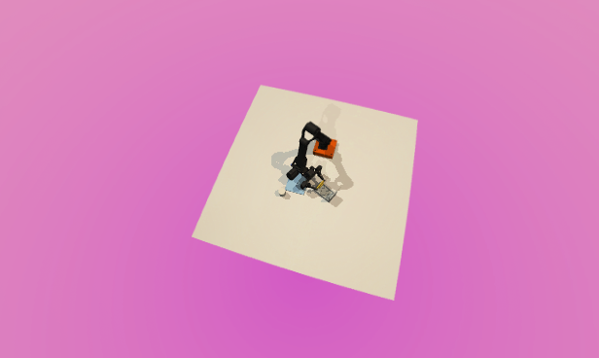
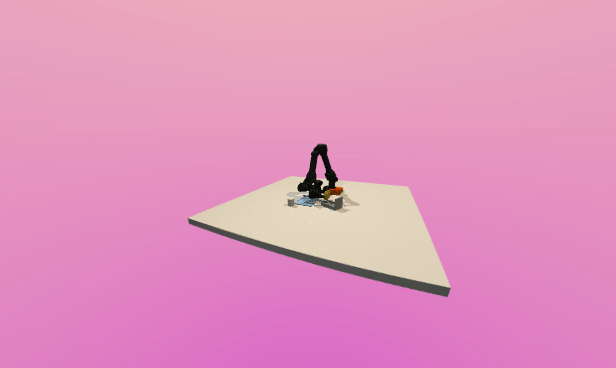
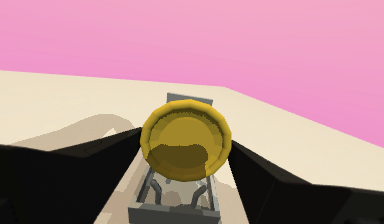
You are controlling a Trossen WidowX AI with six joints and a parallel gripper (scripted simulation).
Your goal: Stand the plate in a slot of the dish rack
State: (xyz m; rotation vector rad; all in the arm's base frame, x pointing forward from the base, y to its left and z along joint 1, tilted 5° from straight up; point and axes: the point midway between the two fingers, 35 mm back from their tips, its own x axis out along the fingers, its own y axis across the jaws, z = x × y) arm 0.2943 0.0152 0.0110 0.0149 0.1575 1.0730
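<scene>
Now: the grey dish rack 4 cm below my gripper tip, 3 cm to the left of it and 2 cm ahead of it. Also, from my gripper tip: yellow plate 1 cm to the right; cream cup 24 cm to the right, 8 cm ahead, 4 cm below; light blue mat 16 cm to the right, 7 cm below, 2 cm behind.
</scene>
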